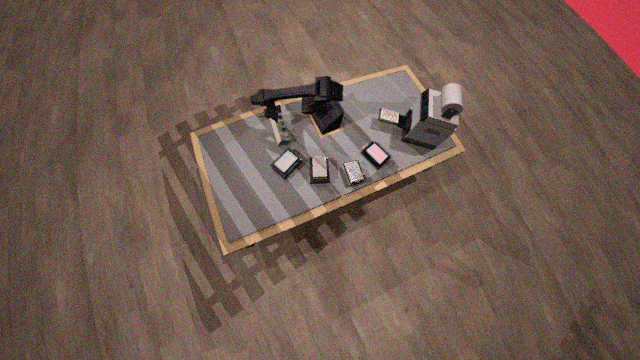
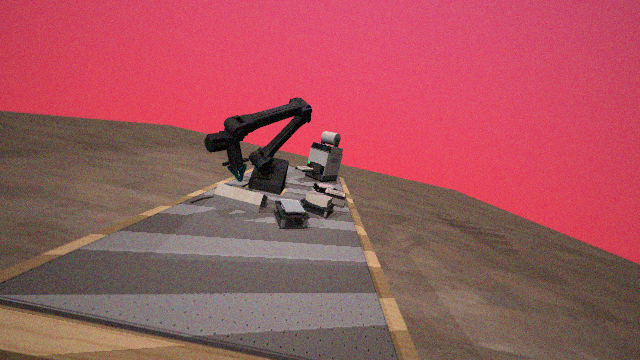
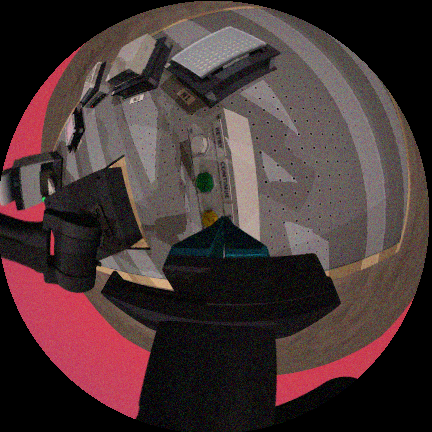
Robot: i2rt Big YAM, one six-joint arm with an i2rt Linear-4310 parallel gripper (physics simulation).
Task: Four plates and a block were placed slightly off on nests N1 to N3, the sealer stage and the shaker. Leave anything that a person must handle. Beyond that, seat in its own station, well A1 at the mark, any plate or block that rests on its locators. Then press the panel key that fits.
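Note:
My gripper (image 2: 240,179) (image 3: 224,221) is shut and empty, its teal tips over the key panel (image 1: 276,132) (image 2: 240,196) (image 3: 242,170), at the yellow key (image 3: 210,217). The green key (image 3: 204,182) and the white key (image 3: 201,145) show; the blue key is hidden. Whether the tips touch a key I cannot tell. A pale plate (image 1: 287,162) (image 2: 292,206) (image 3: 220,52) lies on nest N1. A pale block or plate (image 1: 319,166) (image 2: 318,200) (image 3: 132,55) is on N2. A speckled plate (image 1: 353,171) is on the nest beyond. A pink-topped plate (image 1: 376,153) sits in a black station. Another plate (image 1: 389,115) is at the sealer.
The sealer (image 1: 431,131) (image 2: 326,161) with its white roll (image 1: 452,97) stands at the far end, with a green light. The arm's base (image 1: 327,117) (image 2: 269,176) stands between it and the panel. A wooden edge (image 1: 210,195) borders the table.

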